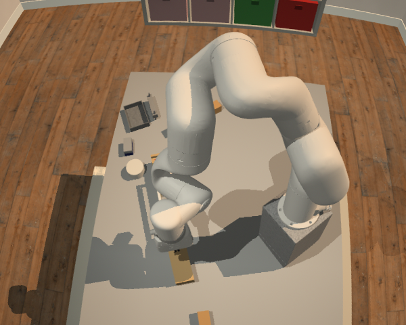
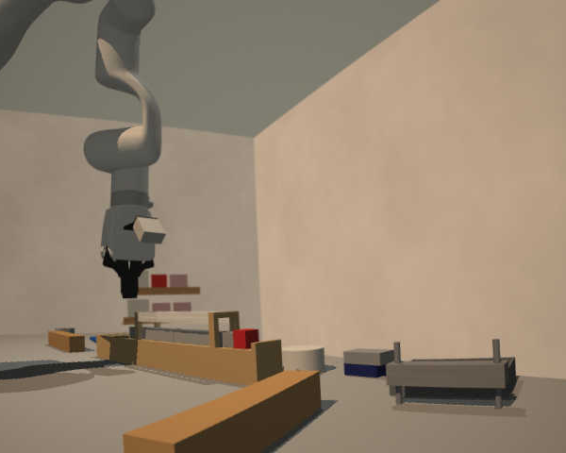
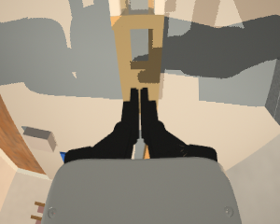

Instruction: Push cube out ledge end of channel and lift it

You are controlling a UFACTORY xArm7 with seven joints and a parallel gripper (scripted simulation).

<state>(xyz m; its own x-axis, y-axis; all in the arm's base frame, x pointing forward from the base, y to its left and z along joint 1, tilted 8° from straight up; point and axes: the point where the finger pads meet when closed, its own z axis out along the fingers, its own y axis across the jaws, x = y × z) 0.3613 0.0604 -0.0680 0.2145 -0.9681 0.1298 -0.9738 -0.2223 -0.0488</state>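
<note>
Now: hand 32 cm to the left of the red cube, 8 cm above it and 7 cm short of it. The rest, counted from my hand: blue-and-grey box 42 cm to the right, 20 cm ahead, 12 cm below; then wooden beam 54 cm to the right, 12 cm below, 6 cm behind; then wooden channel 17 cm to the right, 8 cm below, 4 cm ahead.
</note>
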